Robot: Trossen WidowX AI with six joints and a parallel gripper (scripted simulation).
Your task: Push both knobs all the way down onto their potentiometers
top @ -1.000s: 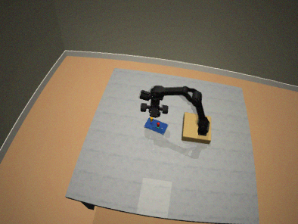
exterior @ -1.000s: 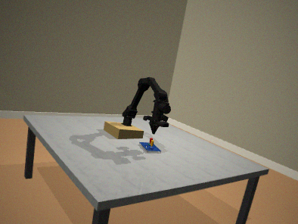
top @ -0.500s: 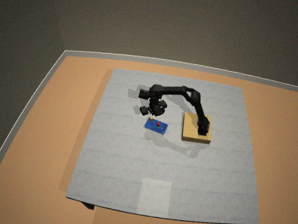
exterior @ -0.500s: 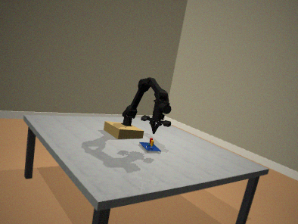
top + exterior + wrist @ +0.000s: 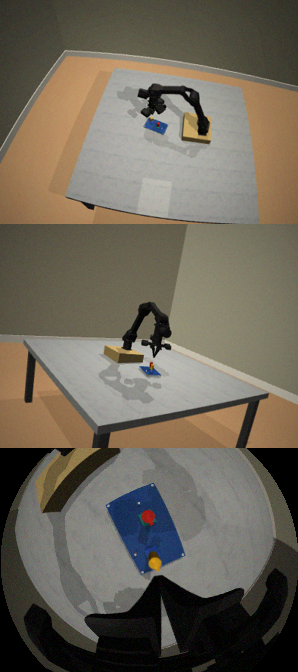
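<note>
Right now my gripper tip is 60 mm above the yellow knob. Also, from my gripper tip: red knob: 70 mm below, 50 mm behind, 40 mm to the left.
</note>
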